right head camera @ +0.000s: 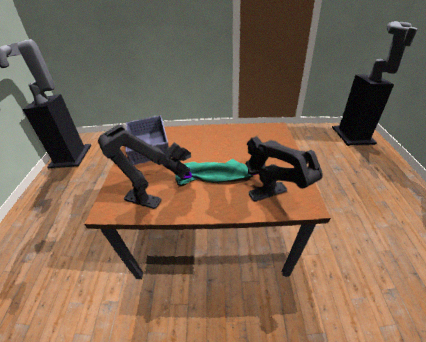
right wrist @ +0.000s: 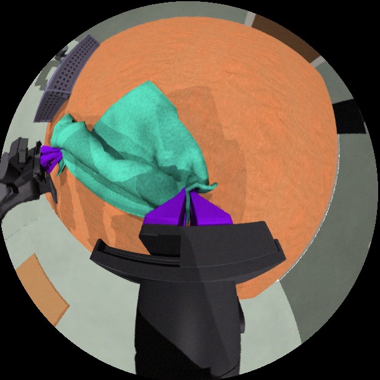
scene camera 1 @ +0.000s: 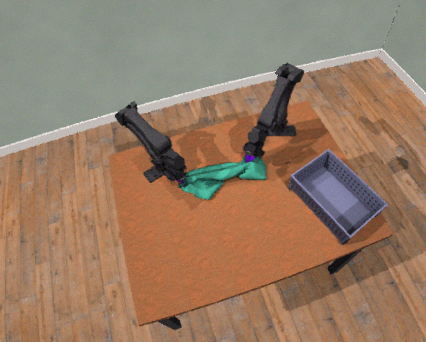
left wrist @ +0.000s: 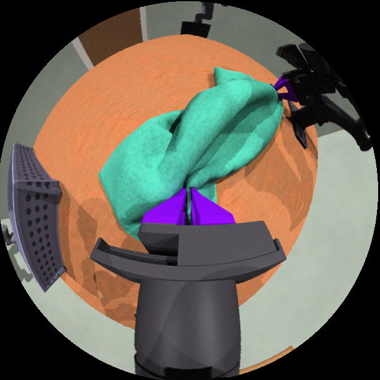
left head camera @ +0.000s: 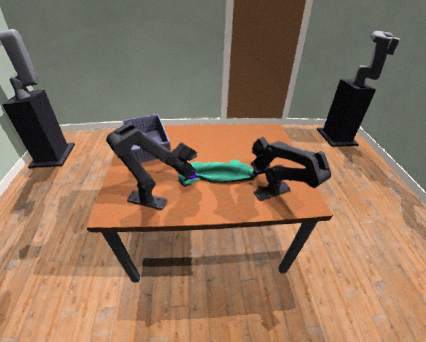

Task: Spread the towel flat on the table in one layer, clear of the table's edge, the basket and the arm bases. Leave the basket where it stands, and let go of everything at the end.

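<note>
The green towel (left head camera: pixel 222 171) (right head camera: pixel 220 171) (scene camera 1: pixel 215 177) (left wrist: pixel 200 135) (right wrist: pixel 145 130) is bunched lengthwise with folds between my two grippers, low over the table and partly resting on it. A flap spreads at each end. My left gripper (left head camera: pixel 193 175) (scene camera 1: pixel 249 158) (left wrist: pixel 188 190) is shut on the towel near one end. My right gripper (scene camera 1: pixel 181 181) (right wrist: pixel 187 191) (left wrist: pixel 269 94) is shut on the towel at the other end; its fingertips are mostly hidden in the head views. The purple-grey basket (left head camera: pixel 159 131) (right head camera: pixel 160 131) (scene camera 1: pixel 316 211) stands on the table, apart from the towel.
The orange table (left head camera: pixel 210 215) (right head camera: pixel 210 212) (scene camera 1: pixel 225 260) carries both arm bases. The left arm base (left head camera: pixel 146 199) (right head camera: pixel 142 198) and right arm base (left head camera: pixel 272 190) (right head camera: pixel 268 192) stand near its front. Two dark pedestals (left head camera: pixel 37 125) (left head camera: pixel 345 112) with grey arms stand beyond the table.
</note>
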